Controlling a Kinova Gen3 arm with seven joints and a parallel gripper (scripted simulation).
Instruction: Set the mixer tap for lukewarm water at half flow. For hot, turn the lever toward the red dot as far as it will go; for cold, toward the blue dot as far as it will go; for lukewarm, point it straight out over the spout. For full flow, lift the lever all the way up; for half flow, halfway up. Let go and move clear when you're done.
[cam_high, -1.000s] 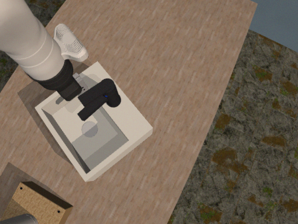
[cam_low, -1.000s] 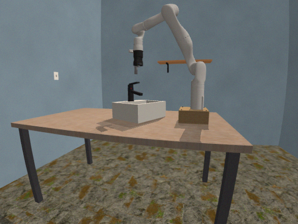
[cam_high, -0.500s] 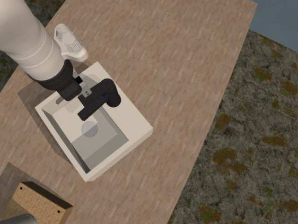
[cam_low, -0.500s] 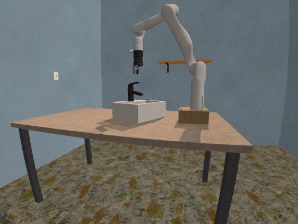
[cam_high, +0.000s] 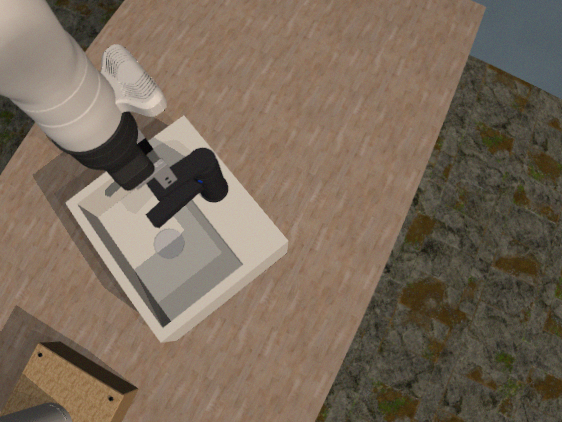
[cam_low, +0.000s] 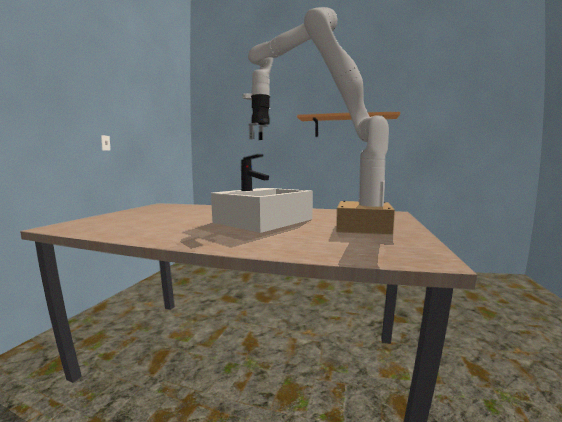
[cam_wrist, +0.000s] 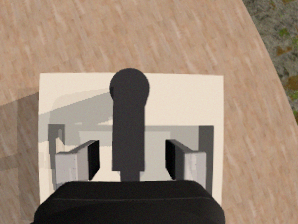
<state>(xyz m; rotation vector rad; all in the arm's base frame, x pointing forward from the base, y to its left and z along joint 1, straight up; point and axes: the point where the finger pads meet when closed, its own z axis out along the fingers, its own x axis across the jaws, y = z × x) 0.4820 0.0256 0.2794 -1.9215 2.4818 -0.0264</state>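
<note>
Right now the lever is 9 cm below my hand and 2 cm ahead of it. Also, from my hand: white sink basin (33 cm below, 5 cm behind, 2 cm to the left); black mixer tap (14 cm below, 4 cm ahead, 1 cm to the right).
</note>
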